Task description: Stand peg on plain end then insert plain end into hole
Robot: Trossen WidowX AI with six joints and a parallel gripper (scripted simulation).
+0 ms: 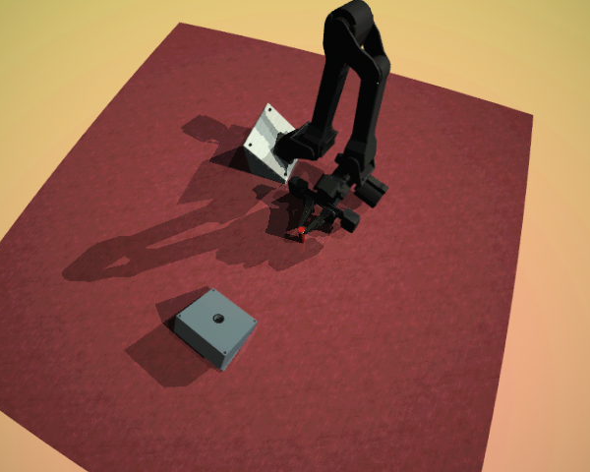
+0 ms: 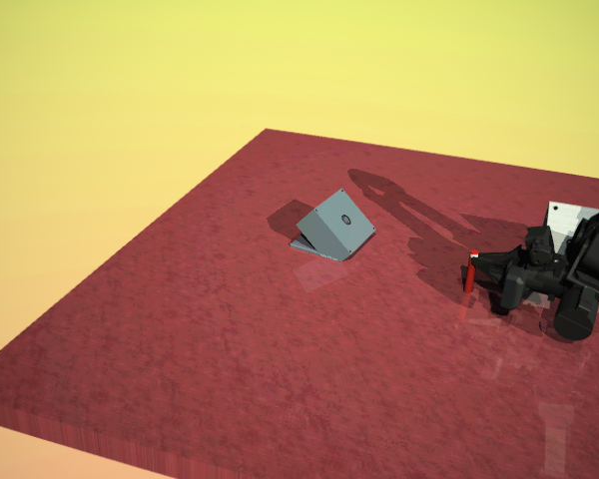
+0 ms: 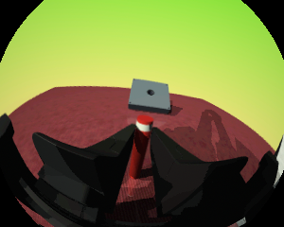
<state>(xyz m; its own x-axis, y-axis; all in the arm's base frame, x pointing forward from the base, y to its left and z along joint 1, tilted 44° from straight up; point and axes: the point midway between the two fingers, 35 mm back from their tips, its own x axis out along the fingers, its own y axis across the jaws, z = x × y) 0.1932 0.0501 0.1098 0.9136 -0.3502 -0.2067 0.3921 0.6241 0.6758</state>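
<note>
Right now the red peg is 1 cm below my gripper tip. Round my gripper tip: grey sloped panel: 24 cm ahead, 13 cm to the right, 3 cm below.
</note>
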